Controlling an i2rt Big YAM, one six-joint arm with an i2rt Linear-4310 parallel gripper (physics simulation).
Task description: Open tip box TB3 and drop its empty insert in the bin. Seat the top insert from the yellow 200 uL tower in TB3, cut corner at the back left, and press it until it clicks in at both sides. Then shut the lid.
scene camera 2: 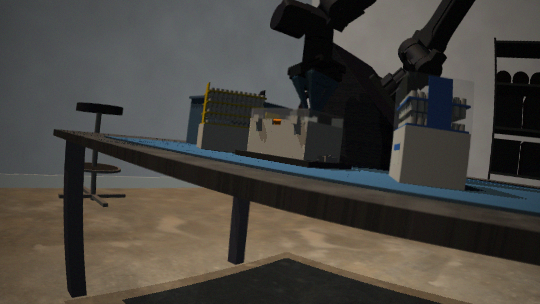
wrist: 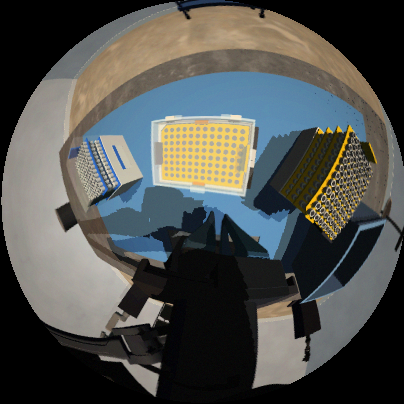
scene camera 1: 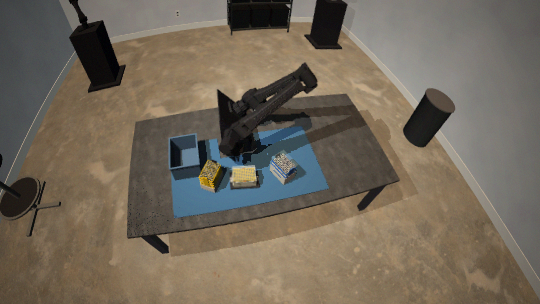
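Tip box TB3 (scene camera 1: 244, 176) (scene camera 2: 294, 137) (wrist: 203, 154) stands in the middle of the blue mat (scene camera 1: 226, 204). A yellow insert with grey holes fills it, and its clear lid lies flat over it. The yellow 200 uL tower (scene camera 1: 210, 175) (scene camera 2: 230, 109) (wrist: 331, 177) stands to its left in scene camera 1. The blue bin (scene camera 1: 184, 152) (wrist: 339, 256) stands behind that tower. My gripper (wrist: 217, 215) (scene camera 2: 308, 105) hangs just behind the box's back edge, a little above the mat. Its fingers are shut with nothing between them.
A blue-trimmed tip tower (scene camera 1: 282, 166) (scene camera 2: 430, 151) (wrist: 101, 165) stands right of TB3. The arm's dark base plate (scene camera 1: 226, 113) rises behind the mat. Around the table (scene camera 1: 150, 212) stand a stool (scene camera 2: 99, 109), a black cylinder (scene camera 1: 428, 117) and dark pedestals.
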